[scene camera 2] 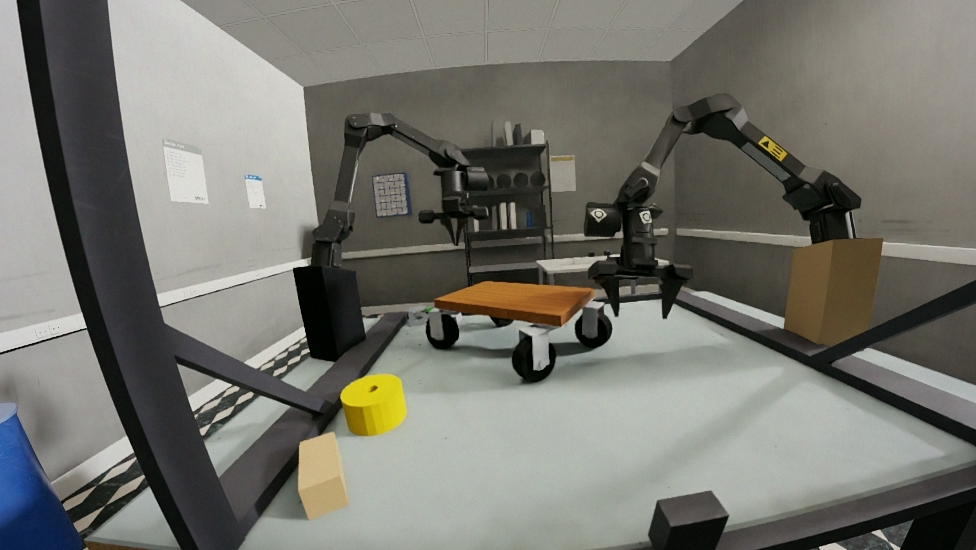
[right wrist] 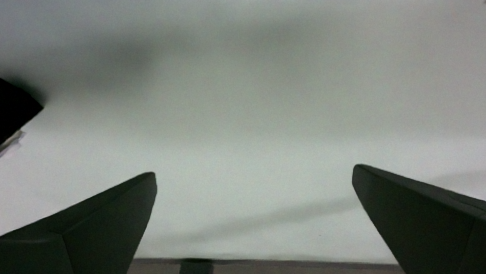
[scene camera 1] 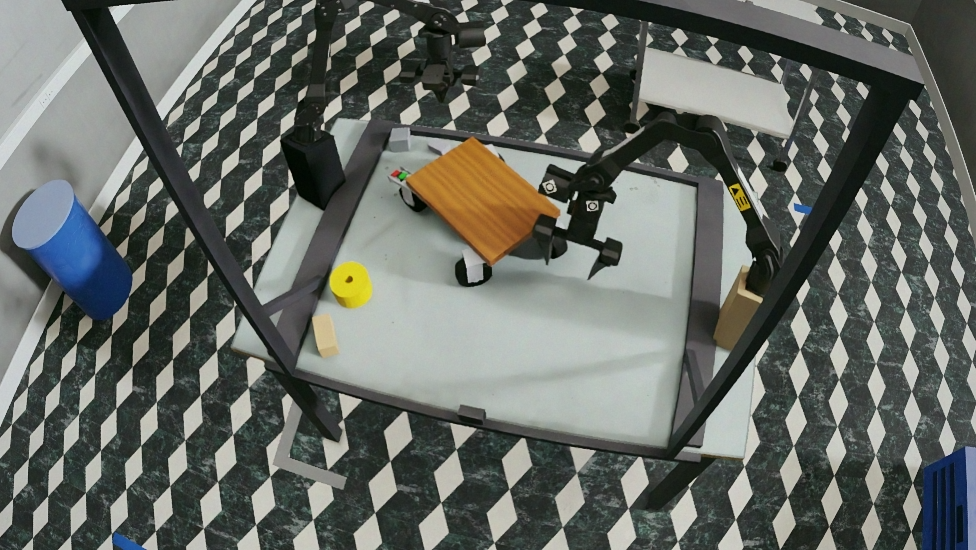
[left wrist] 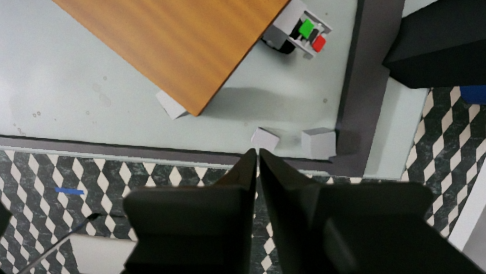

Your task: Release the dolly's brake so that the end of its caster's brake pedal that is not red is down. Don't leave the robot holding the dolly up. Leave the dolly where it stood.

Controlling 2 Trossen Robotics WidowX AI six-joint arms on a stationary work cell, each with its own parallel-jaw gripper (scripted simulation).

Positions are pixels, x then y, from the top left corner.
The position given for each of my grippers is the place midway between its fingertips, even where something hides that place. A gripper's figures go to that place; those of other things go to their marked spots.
Labels:
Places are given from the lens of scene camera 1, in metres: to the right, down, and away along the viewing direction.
my left gripper (scene camera 1: 441, 101): -0.11, -0.41, 1.52
my right gripper (scene camera 1: 567, 271): 0.17, -0.01, 1.42
yellow cylinder (scene camera 1: 350, 283): -0.30, 0.02, 1.47

